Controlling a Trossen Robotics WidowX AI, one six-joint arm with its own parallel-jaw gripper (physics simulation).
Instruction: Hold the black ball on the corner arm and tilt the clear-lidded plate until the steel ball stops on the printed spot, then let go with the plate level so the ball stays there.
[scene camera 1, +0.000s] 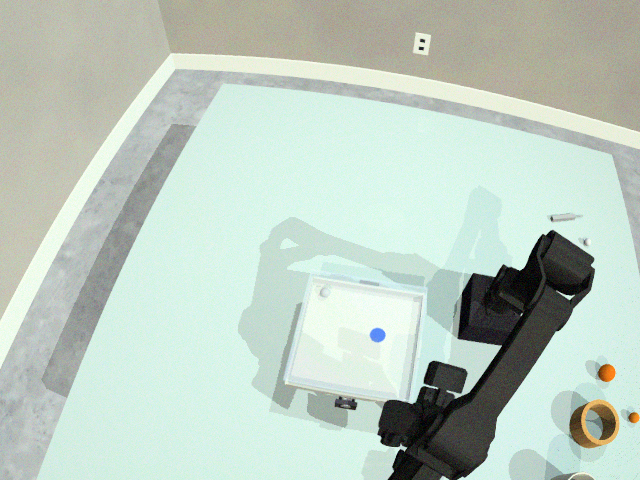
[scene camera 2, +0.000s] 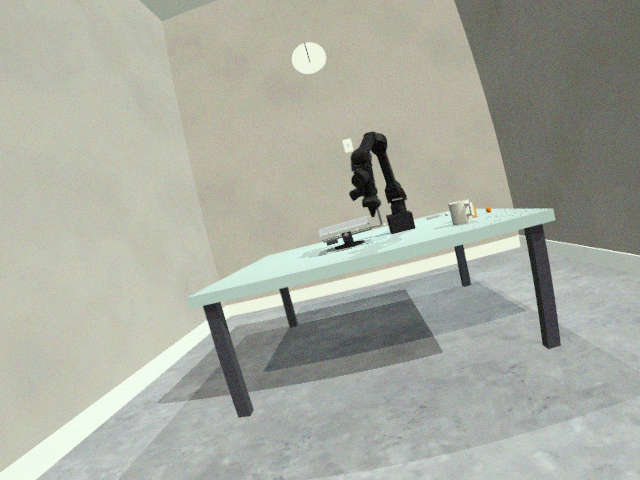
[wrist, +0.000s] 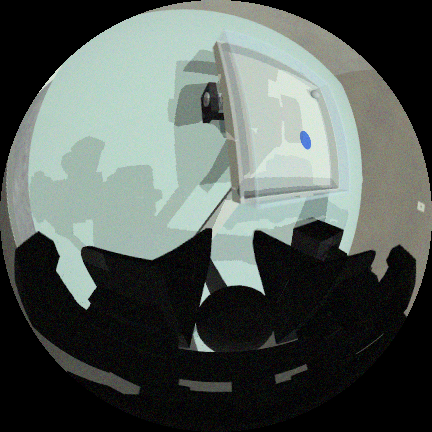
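Note:
The square clear-lidded plate (scene camera 1: 298, 330) (scene camera 2: 345, 227) (wrist: 227, 110) stands on a black stand and looks slightly tilted, lower at its left end in the scene camera 2 view. The steel ball (scene camera 1: 324, 291) (wrist: 315, 93) lies inside at the back left corner in the scene camera 1 view, away from the blue printed spot (scene camera 1: 377, 334) (wrist: 305, 140). A pale corner arm (wrist: 216, 215) runs from the plate's near corner toward the fingers. My gripper (scene camera 2: 373, 210) (wrist: 232, 235) is shut on the black ball (wrist: 235, 319). In the scene camera 1 view the arm hides the fingers and black ball.
The dark robot base (scene camera 1: 478, 320) (scene camera 2: 401, 222) (wrist: 317, 239) stands right of the plate. Farther right are a wooden ring-shaped cup (scene camera 1: 576, 426), two orange balls (scene camera 1: 606, 372) (scene camera 1: 633, 417) and a mug (scene camera 2: 458, 212). A slim grey tool (scene camera 1: 563, 217) and a small white ball (scene camera 1: 587, 241) lie behind.

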